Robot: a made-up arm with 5 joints.
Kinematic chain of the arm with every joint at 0, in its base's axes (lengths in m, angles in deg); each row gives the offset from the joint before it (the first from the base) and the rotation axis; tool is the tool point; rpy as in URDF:
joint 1: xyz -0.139 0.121 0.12 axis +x
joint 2: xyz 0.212 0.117 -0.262 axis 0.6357 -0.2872 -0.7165
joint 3: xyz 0.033 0.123 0 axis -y
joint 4: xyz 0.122 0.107 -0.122 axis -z
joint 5: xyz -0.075 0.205 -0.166 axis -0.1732 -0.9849 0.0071
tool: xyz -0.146 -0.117 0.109 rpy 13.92 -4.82 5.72
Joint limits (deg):
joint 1: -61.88..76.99
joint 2: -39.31..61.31
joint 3: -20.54..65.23
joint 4: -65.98..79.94
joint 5: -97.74..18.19
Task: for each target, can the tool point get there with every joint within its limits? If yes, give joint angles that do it. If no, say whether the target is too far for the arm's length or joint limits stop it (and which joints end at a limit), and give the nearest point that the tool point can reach.
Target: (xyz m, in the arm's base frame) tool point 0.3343 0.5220 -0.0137
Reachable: yes | joints 10.03 40.53 6.40 24.44 -45.94
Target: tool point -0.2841 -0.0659 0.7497
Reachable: no: joint limits stop it (at a limit: joint 1, joint 2, joint 3) | nearest point 0.1934 0.3943 0.5127 | short by 0.704 m
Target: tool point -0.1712 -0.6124 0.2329
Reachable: no: joint limits stop it (at a limit: joint 1, joint 2, joint 4, joint 5) | nearest point -0.0459 -0.2387 -0.0986 | short by 0.515 m
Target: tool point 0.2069 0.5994 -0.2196
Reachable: yes | joints 6.76 3.99 -12.55 40.46 -61.27
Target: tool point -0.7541 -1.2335 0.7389
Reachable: no: too far | nearest point -0.0729 -0.2252 -0.1014 | short by 1.479 m
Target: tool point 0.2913 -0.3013 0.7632
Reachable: no: joint limits stop it (at a limit: joint 1, joint 3, joint 4) | nearest point 0.4575 0.1451 0.4225 | short by 0.586 m
